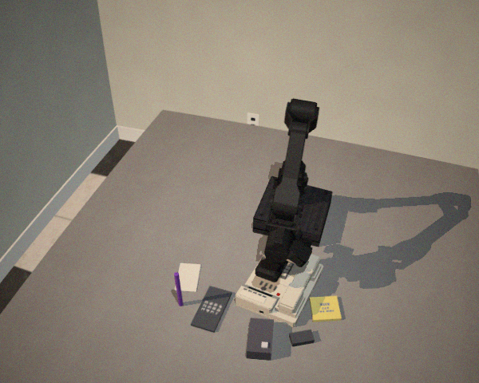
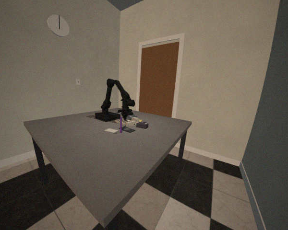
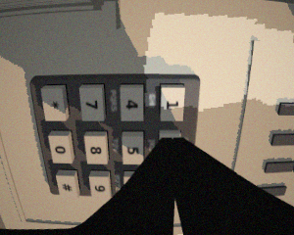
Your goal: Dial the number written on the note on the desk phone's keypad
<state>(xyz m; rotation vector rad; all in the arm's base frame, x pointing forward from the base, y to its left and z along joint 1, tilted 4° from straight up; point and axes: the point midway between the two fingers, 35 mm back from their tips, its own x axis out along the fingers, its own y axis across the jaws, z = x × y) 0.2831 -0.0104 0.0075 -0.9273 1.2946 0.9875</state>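
Now: hand 40 mm above the 2 key. Also, from my hand: 1 key 30 mm below, 20 mm to the left, 10 mm ahead; then cream desk phone 40 mm below, 30 mm ahead, 10 mm to the left; then handset 60 mm to the left, 40 mm ahead, 20 mm below.
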